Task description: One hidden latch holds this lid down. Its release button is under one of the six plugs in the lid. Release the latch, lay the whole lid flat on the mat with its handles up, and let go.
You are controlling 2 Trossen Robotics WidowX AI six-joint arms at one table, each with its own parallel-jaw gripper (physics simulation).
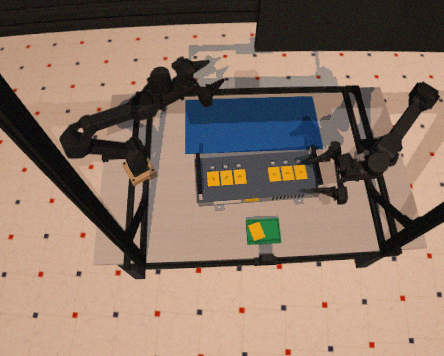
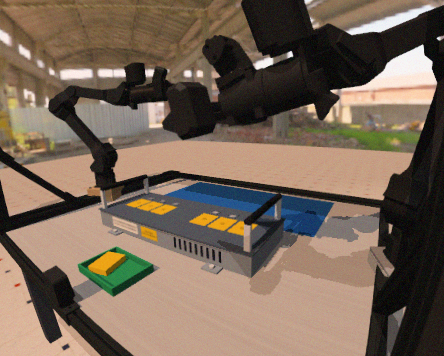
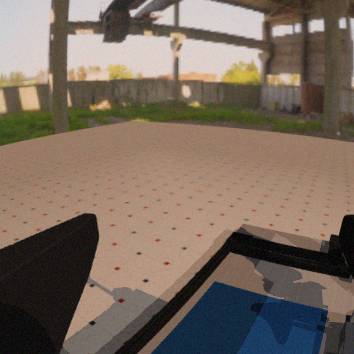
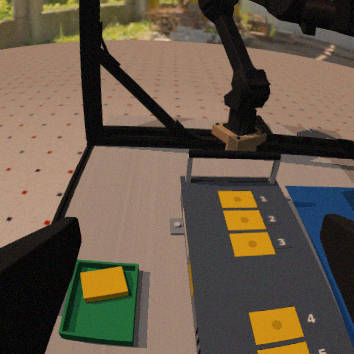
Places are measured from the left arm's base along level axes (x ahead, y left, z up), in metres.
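Pixels of known places: left gripper, fingertip midpoint: (image 1: 216,70) (image 3: 225,229); right gripper, fingertip midpoint: (image 1: 309,175) (image 4: 203,229); left arm's base at its link origin: (image 1: 138,167) (image 4: 239,128).
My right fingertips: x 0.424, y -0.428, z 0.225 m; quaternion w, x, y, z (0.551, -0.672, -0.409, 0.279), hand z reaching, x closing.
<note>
Ahead of a thing's pixels: the offset from my right fingertips to its top centre. "spot": to the spot under its first point. Level surfaces: height alone.
The dark grey lid @(spot: 0.045 m back, 0.184 m left, 0.223 m down) (image 1: 257,169) (image 2: 182,212) (image 4: 222,285) lies level on its grey box. Three yellow plugs sit in each half, all seated where visible. A black-topped handle stands at each end, left (image 1: 199,172) (image 2: 125,185) (image 4: 235,154) and right (image 2: 263,209). No button shows. The blue mat @(0.270 m down) (image 1: 250,137) (image 2: 200,192) (image 3: 210,320) (image 4: 320,202) lies behind the box. My left gripper (image 1: 215,72) (image 3: 225,229) is open and empty, beyond the mat's back left corner. My right gripper (image 1: 303,175) (image 4: 203,229) is open and empty, high above the lid's right end.
A green tray @(0.152 m back, 0.020 m right, 0.255 m down) (image 1: 273,231) (image 2: 132,272) (image 4: 105,320) stands in front of the box, with a loose yellow block @(0.174 m back, 0.008 m right, 0.255 m down) (image 1: 256,231) (image 2: 106,262) (image 4: 104,284) in it. Small grey tabs stick out at the box's front foot. A black frame (image 1: 200,263) borders the table.
</note>
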